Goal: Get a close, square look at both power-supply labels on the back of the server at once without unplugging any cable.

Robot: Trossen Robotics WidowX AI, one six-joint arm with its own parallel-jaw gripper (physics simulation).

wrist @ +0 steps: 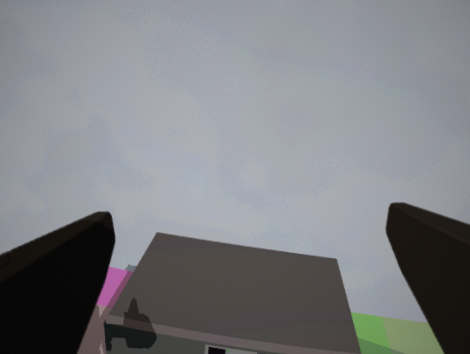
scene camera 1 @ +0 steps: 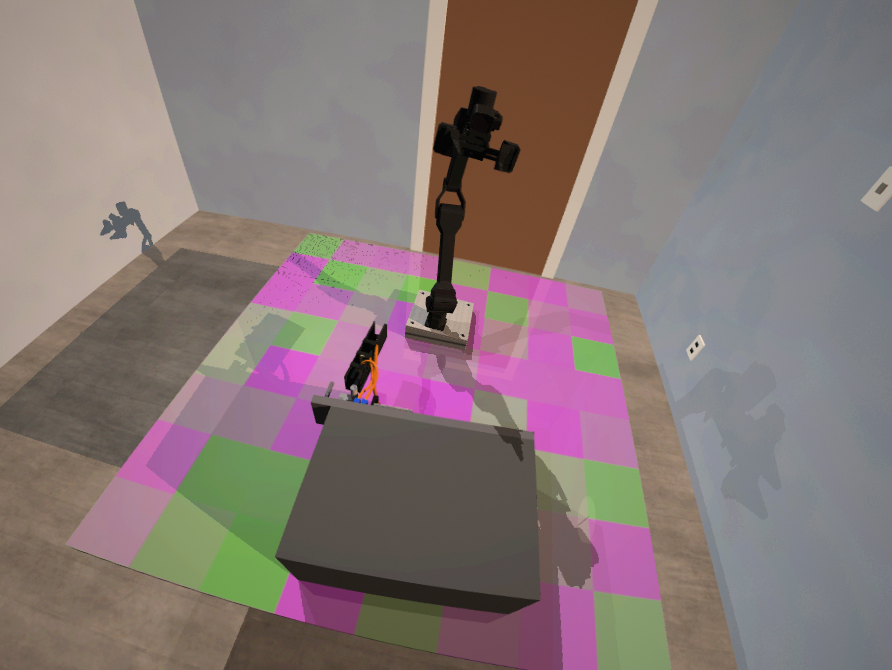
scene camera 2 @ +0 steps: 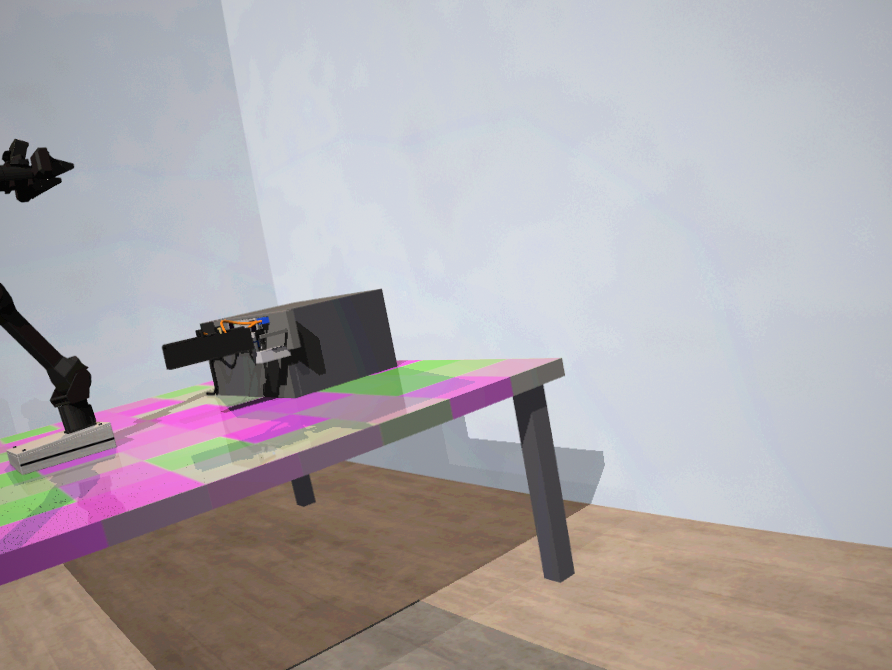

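Where they show: gripper, fingertip midpoint: (wrist: 251,222) (scene camera 1: 479,161) (scene camera 2: 67,173); arm's base, origin of the base link: (scene camera 1: 435,322) (scene camera 2: 80,428).
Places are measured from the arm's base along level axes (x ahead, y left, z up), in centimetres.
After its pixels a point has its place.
The server (scene camera 1: 425,497) {x 62.6, y 9.2, z 15.9 cm} (scene camera 2: 342,342) {x 63.1, y -13.6, z 5.0 cm} (wrist: 240,290) {x 59.9, y 8.1, z 15.9 cm} is a grey box on the checkered table. Its back faces the arm's base. Orange cables (scene camera 1: 374,378) {x 35.1, y -9.4, z 10.5 cm} (scene camera 2: 241,323) {x 40.3, y -8.1, z 14.9 cm} run at one end of the back, beside a black cable arm (scene camera 1: 365,356) {x 33.1, y -12.2, z 15.6 cm} (scene camera 2: 205,348) {x 27.8, y -14.9, z 11.6 cm} that juts out. My gripper (scene camera 1: 476,147) {x 10.4, y 5.1, z 57.3 cm} (scene camera 2: 66,174) {x 10.4, y 5.1, z 57.3 cm} (wrist: 251,222) {x 10.4, y 5.1, z 57.3 cm} is open and empty, high above the table and apart from the server. In the wrist view the server's top shows low between the fingers. The back is mostly cut off by the lower edge, where part of a light-edged patch (wrist: 231,350) {x 45.0, y 7.2, z 14.8 cm} shows. No label is readable.
The arm's base plate (scene camera 1: 461,329) {x 0.1, y 8.8, z -0.5 cm} (scene camera 2: 61,448) {x -6.3, y -9.1, z -1.7 cm} stands on the pink and green table (scene camera 1: 237,468) {x 59.7, y -36.7, z -4.8 cm} (scene camera 2: 418,425) {x 45.5, y -64.2, z -7.5 cm}, behind the server. The black cable arm reaches from the server's back toward the base. A brown door (scene camera 1: 533,108) and walls stand beyond the table.
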